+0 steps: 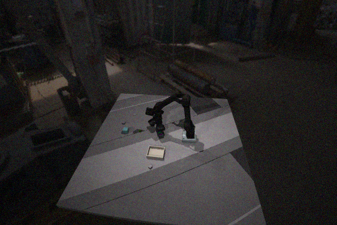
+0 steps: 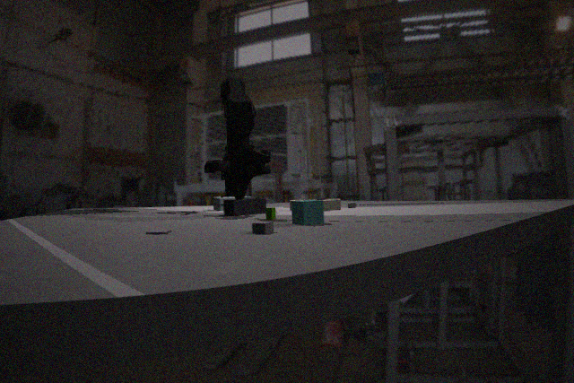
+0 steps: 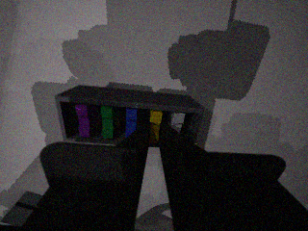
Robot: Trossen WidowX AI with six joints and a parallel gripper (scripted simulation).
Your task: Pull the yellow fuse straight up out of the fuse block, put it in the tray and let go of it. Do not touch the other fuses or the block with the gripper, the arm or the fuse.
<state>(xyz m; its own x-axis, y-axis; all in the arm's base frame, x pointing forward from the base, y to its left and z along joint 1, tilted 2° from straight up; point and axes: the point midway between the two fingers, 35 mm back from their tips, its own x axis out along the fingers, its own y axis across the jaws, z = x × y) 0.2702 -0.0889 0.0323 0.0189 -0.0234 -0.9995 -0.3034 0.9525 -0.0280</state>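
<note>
Now: the tray 2 cm ahead of my gripper tip, 23 cm to the left of it and 3 cm below it. The rest, counted from my gripper tip: yellow fuse (1 cm below); teal cube (30 cm ahead, 2 cm below); green piece (18 cm ahead, 2 cm below).
</note>
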